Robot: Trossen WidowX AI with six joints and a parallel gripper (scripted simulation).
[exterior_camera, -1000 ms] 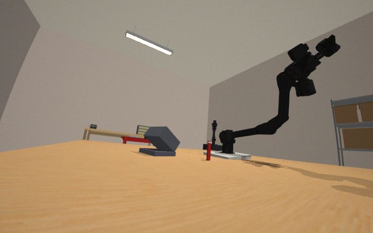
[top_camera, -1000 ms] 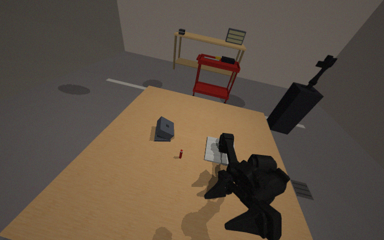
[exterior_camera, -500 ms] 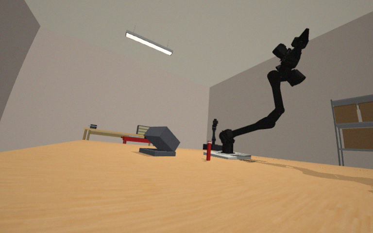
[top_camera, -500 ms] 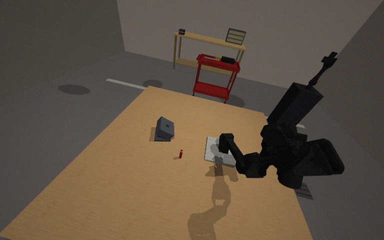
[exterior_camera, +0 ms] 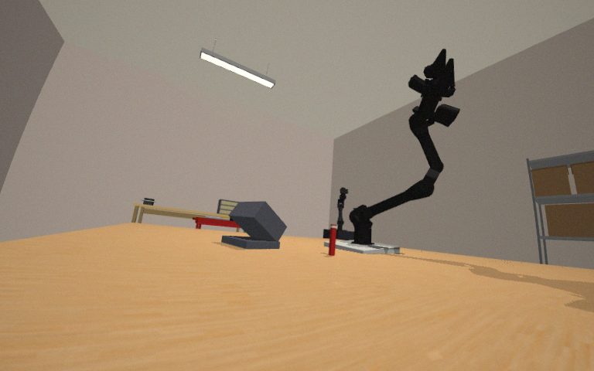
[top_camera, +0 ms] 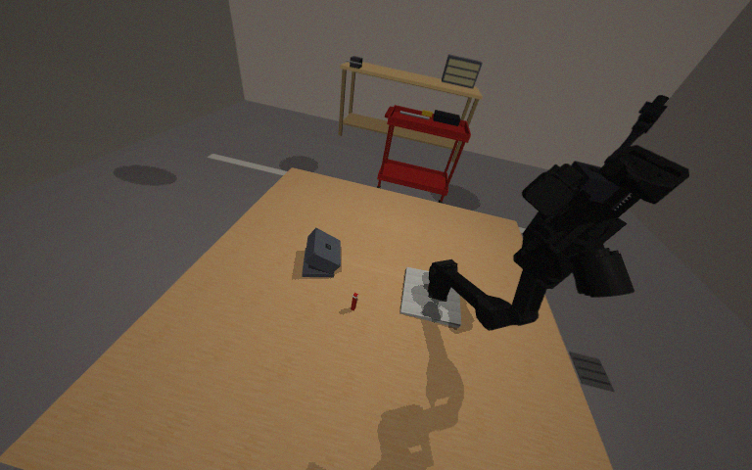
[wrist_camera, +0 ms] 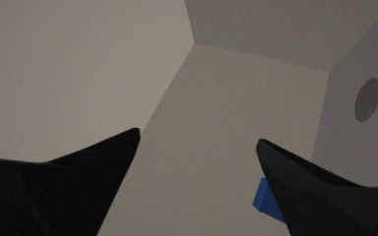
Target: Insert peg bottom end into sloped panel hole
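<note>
The red square peg is 250 mm ahead of my gripper tip, 210 mm to the right of it and 570 mm below it. Also, from my gripper tip: sloped grey panel 420 mm ahead, 360 mm to the right, 560 mm below; flat grey base 430 mm ahead, 350 mm to the right, 620 mm below.
</note>
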